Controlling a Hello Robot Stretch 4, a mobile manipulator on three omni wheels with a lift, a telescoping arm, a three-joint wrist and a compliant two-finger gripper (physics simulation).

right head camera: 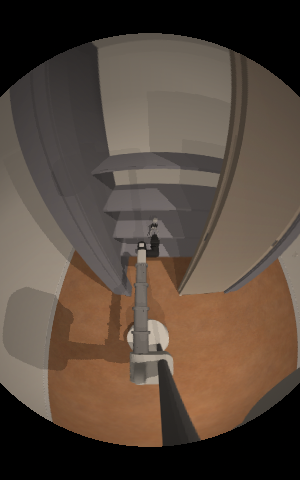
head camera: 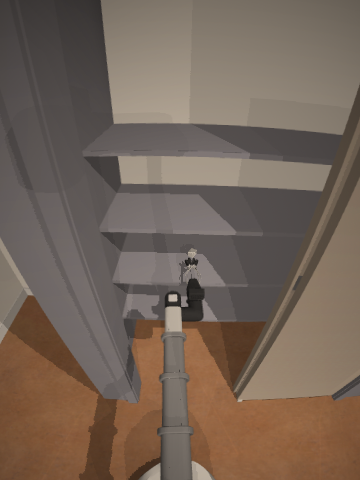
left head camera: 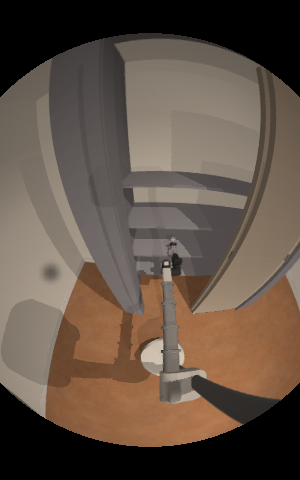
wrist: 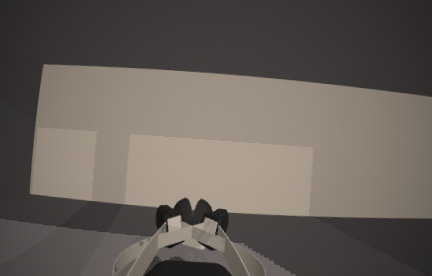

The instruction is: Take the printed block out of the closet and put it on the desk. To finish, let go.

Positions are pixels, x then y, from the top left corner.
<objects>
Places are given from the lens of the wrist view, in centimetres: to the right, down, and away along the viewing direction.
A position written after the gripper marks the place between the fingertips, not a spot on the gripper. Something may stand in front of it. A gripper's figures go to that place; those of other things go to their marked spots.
gripper [wrist: 192, 214]: -2, 7, 24
grey closet shelf [wrist: 379, 52]: 24, -13, 37
</objects>
